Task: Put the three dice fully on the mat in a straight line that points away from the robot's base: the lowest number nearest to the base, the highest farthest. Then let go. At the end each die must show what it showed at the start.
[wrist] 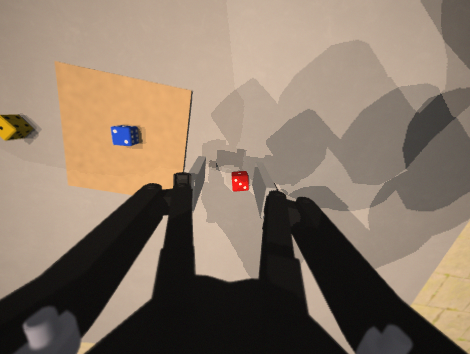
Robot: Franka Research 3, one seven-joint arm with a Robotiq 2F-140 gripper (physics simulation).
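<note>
The blue die (124, 135) lies on the orange-tan mat (95, 172), right of its middle; its large lit face shows two white pips. The red die (240, 181) is on the table to the right of the mat; its large face towards the camera shows three pips. The yellow die (16, 127) is on the table left of the mat, cut by the view's edge; one pip shows on its bright face. My gripper (229, 171) is partly open and holds nothing. Its fingers are above the red die, which appears between them, nearer the right finger.
The left finger and its linkage cover the mat's near right corner. Dark shadows of the arm and gripper fall across the table (150, 30) on the right. A yellowish tiled floor (447, 280) shows beyond the table's edge at the lower right.
</note>
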